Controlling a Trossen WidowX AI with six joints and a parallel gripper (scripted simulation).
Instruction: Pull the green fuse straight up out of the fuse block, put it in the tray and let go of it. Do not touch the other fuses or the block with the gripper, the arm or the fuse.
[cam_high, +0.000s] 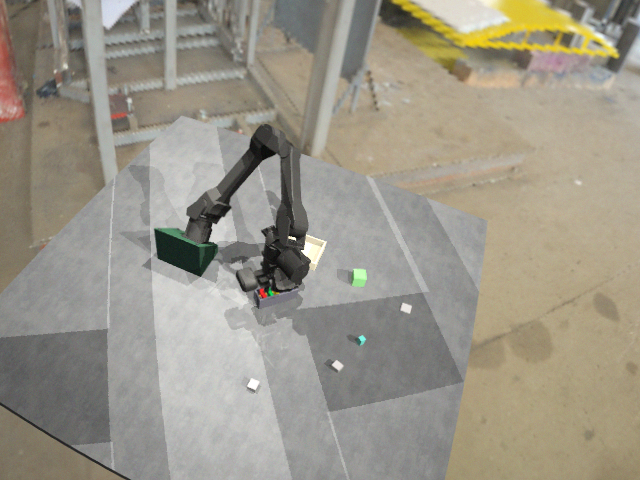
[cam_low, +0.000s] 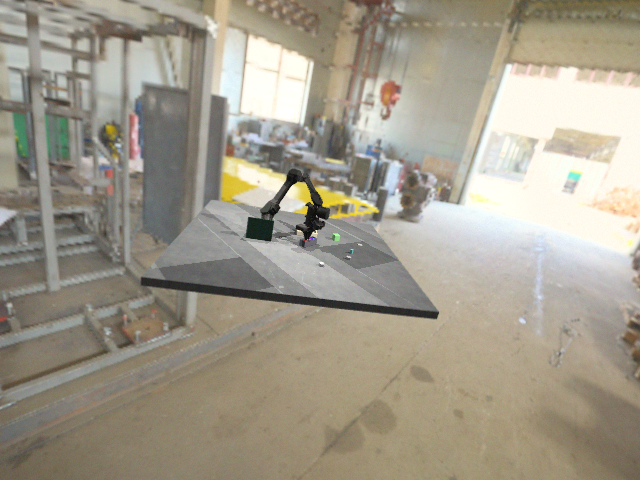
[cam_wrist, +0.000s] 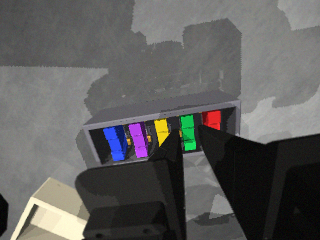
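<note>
The green fuse is 10 mm below my gripper tip. From my gripper tip the other things lie so: teal cube: 280 mm ahead, 20 mm to the right, 30 mm below; then green cube: 210 mm ahead, 180 mm to the left, 20 mm below; then tray: 10 mm ahead, 210 mm to the left, 30 mm below.
</note>
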